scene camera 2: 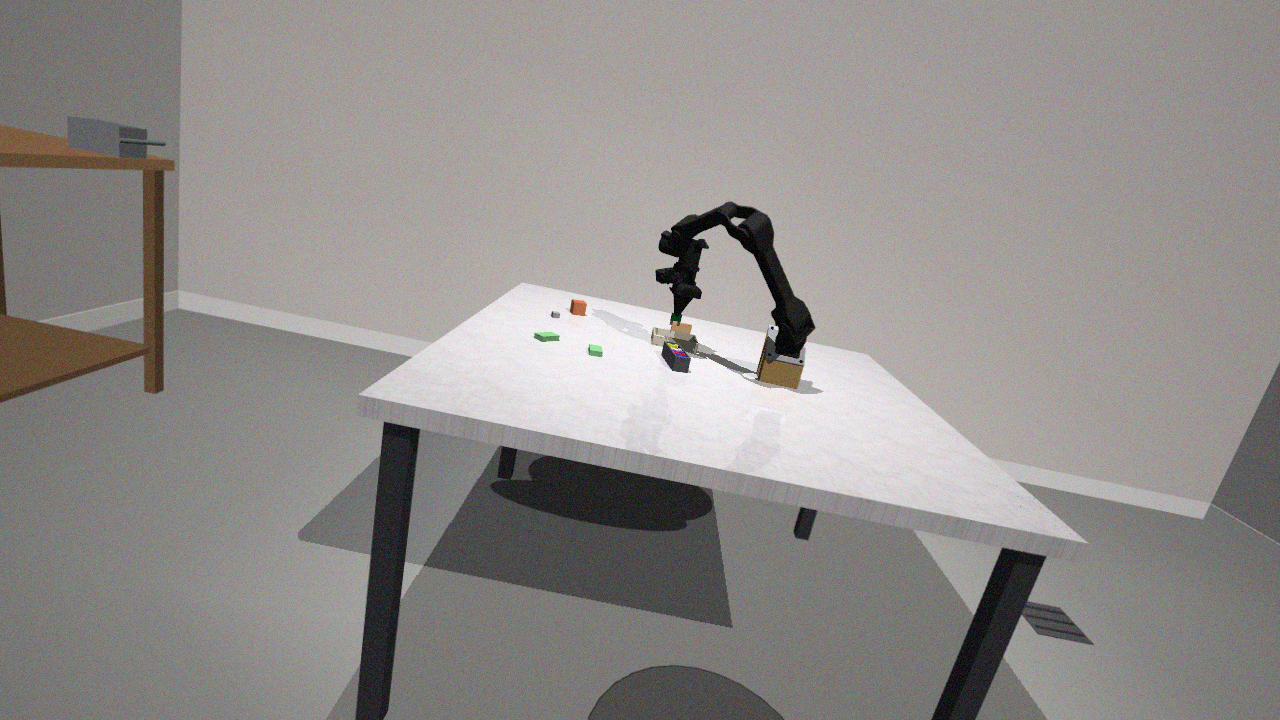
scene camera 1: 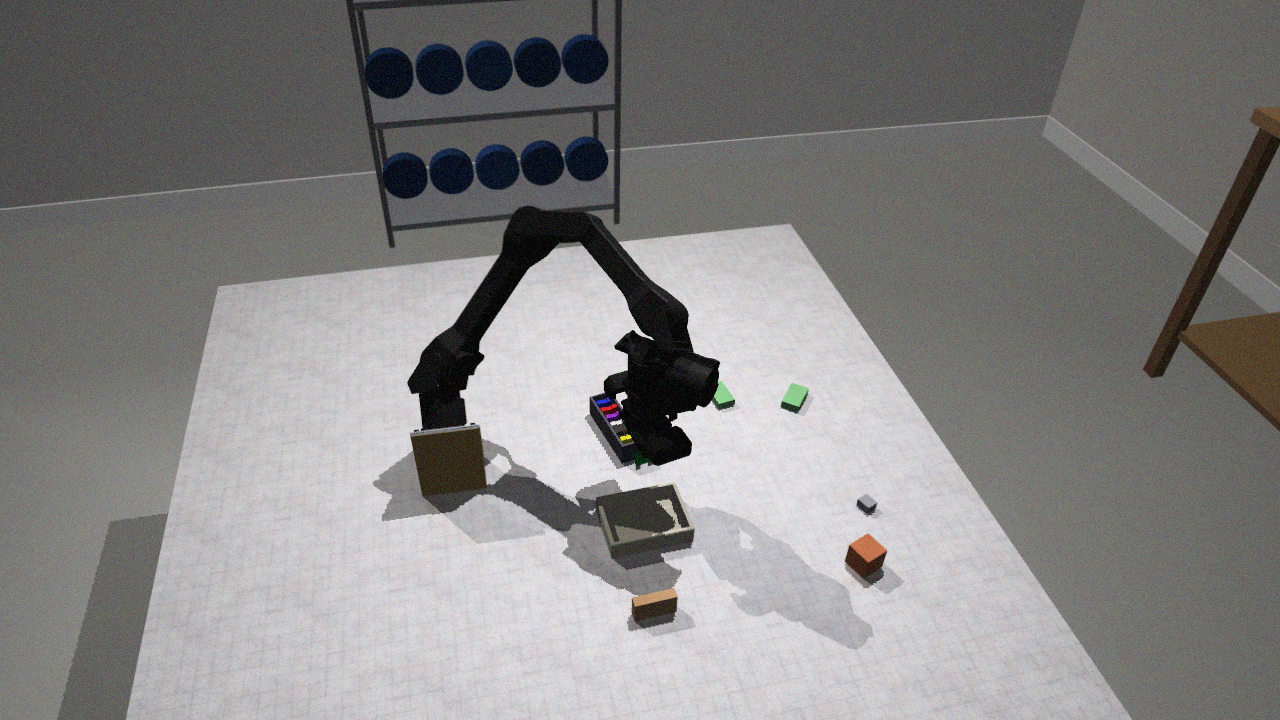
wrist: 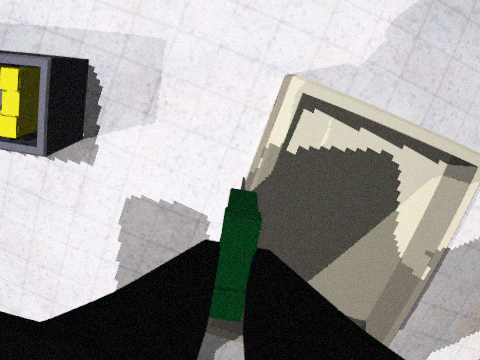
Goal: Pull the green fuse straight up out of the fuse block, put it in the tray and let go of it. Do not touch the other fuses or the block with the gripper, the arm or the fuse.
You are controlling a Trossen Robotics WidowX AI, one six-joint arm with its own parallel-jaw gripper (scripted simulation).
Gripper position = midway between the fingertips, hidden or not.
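Observation:
Gripper [scene camera 1: 644,454] holding green fuse [wrist: 240,231]. Gripper also at [scene camera 2: 676,315] and [wrist: 233,261]. Orange cube [scene camera 1: 865,556] in view; out of frame in the wrist view.

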